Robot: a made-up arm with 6 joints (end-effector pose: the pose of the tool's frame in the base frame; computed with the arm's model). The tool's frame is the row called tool.
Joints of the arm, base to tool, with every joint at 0 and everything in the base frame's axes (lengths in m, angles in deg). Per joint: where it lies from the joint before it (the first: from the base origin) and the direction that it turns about. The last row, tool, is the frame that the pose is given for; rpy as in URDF.
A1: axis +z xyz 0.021 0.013 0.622
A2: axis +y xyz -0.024 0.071 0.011
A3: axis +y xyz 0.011 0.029 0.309
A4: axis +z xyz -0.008 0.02 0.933
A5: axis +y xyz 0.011 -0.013 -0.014
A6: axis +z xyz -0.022 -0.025 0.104
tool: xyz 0.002 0.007 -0.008 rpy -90 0 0
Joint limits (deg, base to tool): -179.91..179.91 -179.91..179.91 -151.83..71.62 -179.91..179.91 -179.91..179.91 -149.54..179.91
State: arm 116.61 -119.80 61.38 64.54 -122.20 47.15
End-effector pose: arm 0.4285 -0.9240 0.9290 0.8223 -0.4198 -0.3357 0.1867
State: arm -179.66 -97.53 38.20 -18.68 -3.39 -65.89
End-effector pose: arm 1.2401 -0.0678 1.0959 -0.1330 -0.2026 0.6895 0.6825
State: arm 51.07 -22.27 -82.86 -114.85 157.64 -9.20
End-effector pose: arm -0.6165 -0.6581 0.6429 0.1240 -0.1198 0.8600 0.4802
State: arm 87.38 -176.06 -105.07 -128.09 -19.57 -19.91
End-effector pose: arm -0.1061 0.9463 0.5289 -0.8630 -0.1010 -0.4930 0.0456
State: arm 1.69 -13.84 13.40 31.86 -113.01 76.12
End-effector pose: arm -0.1205 0.0647 1.7907 -0.4379 -0.8685 -0.2322 0.0074
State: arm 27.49 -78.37 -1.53 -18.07 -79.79 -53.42
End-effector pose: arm -1.1391 -0.4632 0.7682 0.3510 -0.3871 -0.6588 0.5412
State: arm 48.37 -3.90 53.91 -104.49 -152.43 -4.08
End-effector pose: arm 0.2964 0.5388 1.4983 0.5530 0.7481 0.3421 0.1326
